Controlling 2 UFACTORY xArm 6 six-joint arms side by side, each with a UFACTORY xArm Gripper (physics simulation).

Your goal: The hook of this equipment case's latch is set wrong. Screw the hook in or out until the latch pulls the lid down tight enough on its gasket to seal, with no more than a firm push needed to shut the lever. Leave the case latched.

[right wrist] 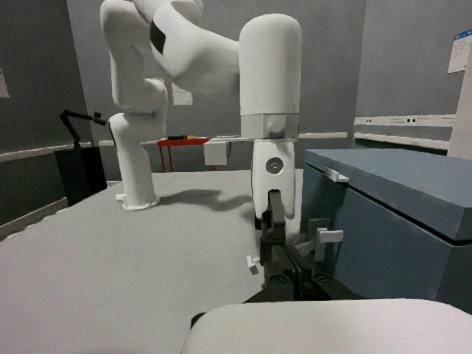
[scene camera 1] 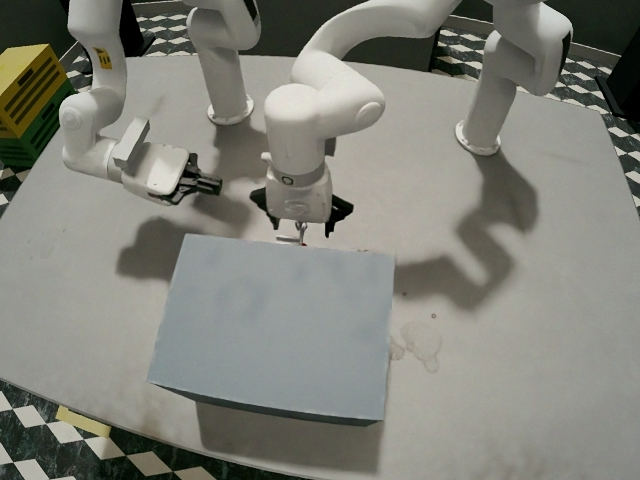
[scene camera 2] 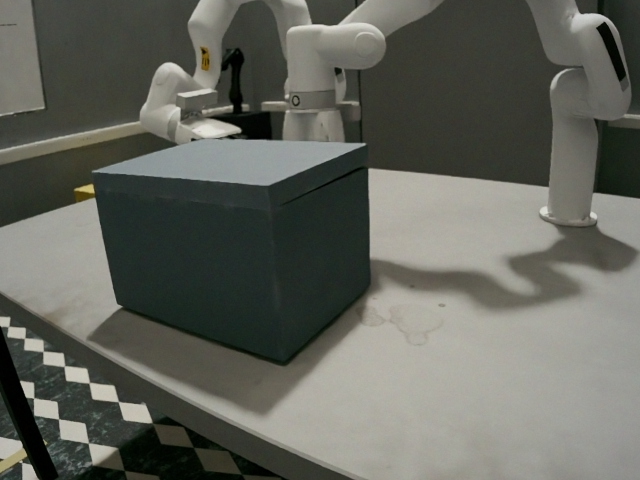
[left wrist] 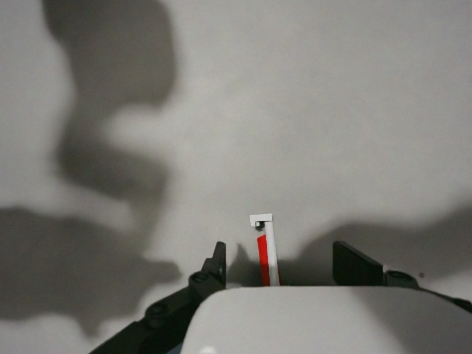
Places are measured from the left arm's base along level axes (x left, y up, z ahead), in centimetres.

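Pixels of known places: left gripper, fingertip midpoint: (right wrist: 267,244) (scene camera 1: 302,227) (left wrist: 279,259); right gripper, fingertip midpoint: (right wrist: 282,264) (scene camera 1: 221,187); left arm's base at its link origin: (right wrist: 142,203) (scene camera 1: 477,138) (scene camera 2: 567,217); right arm's base at its link origin: (scene camera 1: 230,109).
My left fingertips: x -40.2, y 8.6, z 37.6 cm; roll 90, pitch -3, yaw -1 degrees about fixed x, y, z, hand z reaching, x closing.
For each thing: its top centre in the pictures, then the offset to it from my left fingertips. "*": a spot on its surface instead. Level surfaces: height alone.
- white catch at a spot on its surface: (right wrist: 336,175) * dx -2.0, dy +11.3, dz +8.8 cm
- small white plate at a spot on its surface: (scene camera 1: 287,239) * dx -0.4, dy +11.1, dz +9.1 cm
- white bar with a crosspiece, surface spot: (left wrist: 261,219) (right wrist: 250,260) * dx -1.0, dy -2.0, dz -2.8 cm
- red strip at a spot on its surface: (left wrist: 263,259) * dx -0.8, dy -3.8, dz +1.8 cm
- grey table at its surface level: dy -8.6 cm
The blue-grey case (scene camera 1: 279,330) (scene camera 2: 320,258) (right wrist: 385,250) has its lid (scene camera 2: 232,160) (right wrist: 395,175) down, with a dark gap along one side. A white catch (right wrist: 336,175) sits on the lid's edge. Below it, a small white plate (right wrist: 331,236) (scene camera 1: 287,239) stands off the latch bracket. A white bar with a crosspiece (left wrist: 261,219) (right wrist: 252,263) juts out from the case beside a red strip (left wrist: 263,259). My left gripper (scene camera 1: 301,231) (left wrist: 279,259) is open, its fingers apart on either side of the bar. My right gripper (scene camera 1: 219,186) (right wrist: 282,264) is shut and empty, off to the side.
The case stands on the grey table (scene camera 1: 516,372) (scene camera 2: 491,372). Both arms reach in from the side facing the latch. In the right wrist view, the left arm's gripper stands close ahead of the right fingers. Yellow and green crates (scene camera 1: 31,93) stand beyond the table.
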